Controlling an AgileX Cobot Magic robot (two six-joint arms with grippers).
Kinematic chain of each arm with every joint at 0, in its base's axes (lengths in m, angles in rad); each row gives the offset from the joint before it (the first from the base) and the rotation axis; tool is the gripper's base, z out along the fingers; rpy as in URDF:
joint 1: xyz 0 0 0.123 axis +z
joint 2: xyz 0 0 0 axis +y
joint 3: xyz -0.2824 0 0.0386 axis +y
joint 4: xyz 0.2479 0 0.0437 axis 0.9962 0 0.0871
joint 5: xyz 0 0 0 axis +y
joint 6: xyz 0.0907 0 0.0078 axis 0.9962 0 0.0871
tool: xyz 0 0 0 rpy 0 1.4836 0
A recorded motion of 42 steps. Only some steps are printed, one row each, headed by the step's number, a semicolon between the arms.
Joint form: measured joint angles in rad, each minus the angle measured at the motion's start. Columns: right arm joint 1, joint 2, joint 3, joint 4, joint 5, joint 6; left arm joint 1, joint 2, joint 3, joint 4, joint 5, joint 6.
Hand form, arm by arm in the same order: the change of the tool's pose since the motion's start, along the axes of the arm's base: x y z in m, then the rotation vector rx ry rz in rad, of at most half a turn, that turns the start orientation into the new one. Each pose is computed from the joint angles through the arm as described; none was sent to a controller.
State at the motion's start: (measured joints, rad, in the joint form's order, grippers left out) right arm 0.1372 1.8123 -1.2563 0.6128 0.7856 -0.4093; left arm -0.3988 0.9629 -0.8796 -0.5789 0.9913 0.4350
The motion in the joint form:
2: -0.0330 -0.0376 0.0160 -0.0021 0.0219 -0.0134; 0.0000 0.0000 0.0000 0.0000 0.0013 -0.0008
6: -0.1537 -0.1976 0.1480 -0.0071 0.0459 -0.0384; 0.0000 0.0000 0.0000 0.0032 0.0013 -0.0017
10: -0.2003 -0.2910 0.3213 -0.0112 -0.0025 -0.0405; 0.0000 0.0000 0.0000 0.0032 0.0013 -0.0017
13: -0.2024 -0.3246 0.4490 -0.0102 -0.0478 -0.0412; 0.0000 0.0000 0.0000 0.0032 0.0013 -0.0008
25: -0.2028 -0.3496 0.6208 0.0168 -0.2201 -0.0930; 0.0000 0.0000 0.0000 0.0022 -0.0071 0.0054
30: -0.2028 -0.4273 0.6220 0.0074 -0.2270 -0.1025; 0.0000 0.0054 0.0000 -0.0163 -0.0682 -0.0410
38: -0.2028 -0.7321 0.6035 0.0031 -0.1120 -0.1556; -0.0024 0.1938 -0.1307 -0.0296 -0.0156 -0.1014
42: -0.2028 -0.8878 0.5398 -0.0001 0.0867 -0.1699; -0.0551 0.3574 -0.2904 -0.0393 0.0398 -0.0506
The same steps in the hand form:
2: -0.0056 -0.0122 0.0091 -0.0001 -0.0093 -0.0096; -0.0001 0.0000 -0.0001 0.0002 0.0015 -0.0002
6: -0.0406 -0.0546 0.0277 -0.0076 -0.0284 -0.0950; 0.0000 0.0002 -0.0002 0.0028 0.0008 0.0005
10: -0.0754 -0.0694 0.0107 -0.0255 0.0110 -0.1622; 0.0000 0.0002 -0.0002 0.0028 0.0008 0.0005
13: -0.0991 -0.0701 -0.0120 -0.0390 0.0676 -0.1854; 0.0000 0.0002 -0.0002 0.0031 0.0003 -0.0001
25: -0.1243 -0.0745 -0.0441 -0.0940 0.0550 -0.2371; 0.0006 0.0001 0.0002 0.0015 -0.0098 0.0001
30: -0.1289 -0.0749 -0.0261 -0.1029 -0.0313 -0.2300; 0.0061 -0.0015 0.0027 -0.0496 -0.0147 0.0656
38: -0.1656 -0.0677 0.0416 -0.0860 -0.2830 -0.1380; 0.0447 -0.0210 0.0032 -0.0391 0.1222 0.0787
42: -0.1978 -0.0583 0.0814 -0.0535 -0.3499 -0.0207; 0.0738 -0.0506 0.0096 -0.0086 0.1401 -0.0400

